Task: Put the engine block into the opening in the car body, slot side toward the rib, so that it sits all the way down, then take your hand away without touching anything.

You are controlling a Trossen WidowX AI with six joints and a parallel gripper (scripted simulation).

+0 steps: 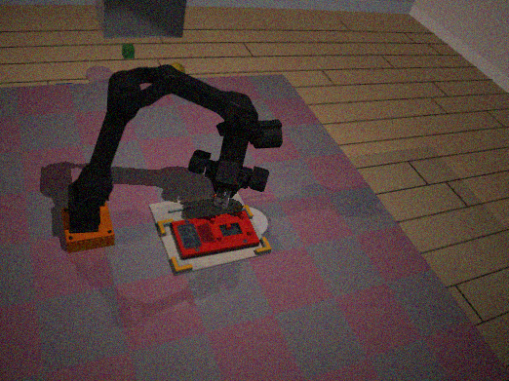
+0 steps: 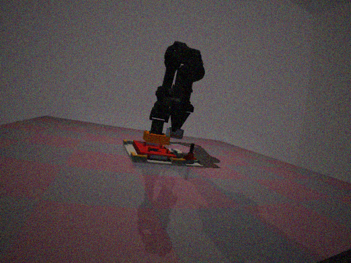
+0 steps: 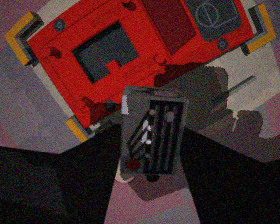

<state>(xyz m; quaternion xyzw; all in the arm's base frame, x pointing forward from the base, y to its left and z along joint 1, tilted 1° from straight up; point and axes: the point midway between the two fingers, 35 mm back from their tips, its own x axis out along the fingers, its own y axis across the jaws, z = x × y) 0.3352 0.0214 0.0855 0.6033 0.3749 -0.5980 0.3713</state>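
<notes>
My gripper tip is now 2 cm short of the black upright stick, 6 cm to the right of it and 5 cm above it. From my gripper tip the other things lie so: grey ribbed engine block 1 cm below.
</notes>
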